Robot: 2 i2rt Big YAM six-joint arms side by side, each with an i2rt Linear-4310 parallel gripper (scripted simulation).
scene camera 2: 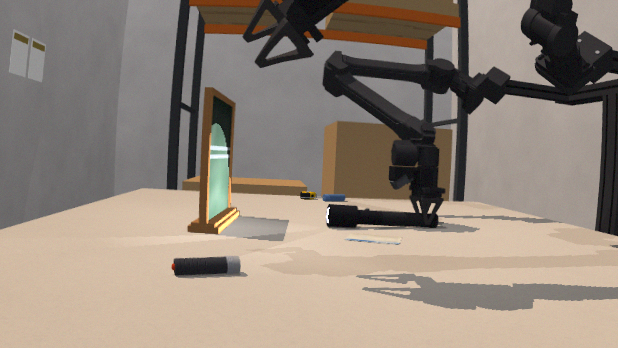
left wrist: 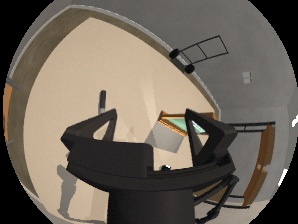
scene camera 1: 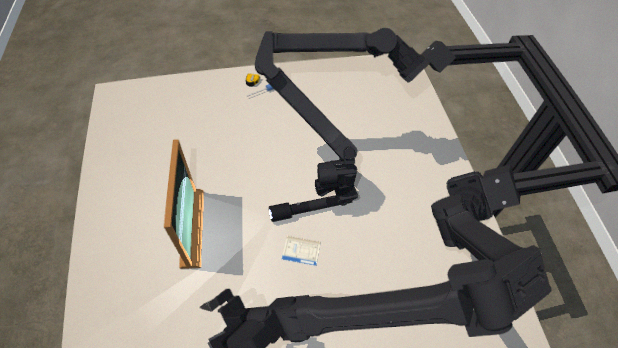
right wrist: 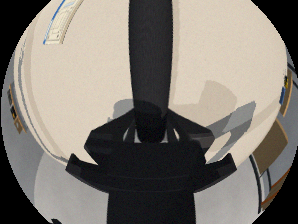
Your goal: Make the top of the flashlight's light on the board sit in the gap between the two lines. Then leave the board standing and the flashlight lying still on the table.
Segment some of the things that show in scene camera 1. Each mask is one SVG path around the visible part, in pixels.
A wood-framed board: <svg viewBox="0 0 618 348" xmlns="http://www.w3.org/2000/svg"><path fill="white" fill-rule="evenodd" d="M175 139L172 143L164 228L181 256L179 268L201 268L204 191L195 188L179 139Z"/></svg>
A blue-edged card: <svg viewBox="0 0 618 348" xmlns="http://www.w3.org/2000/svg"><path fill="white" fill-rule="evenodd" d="M287 236L282 260L316 266L321 242Z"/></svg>
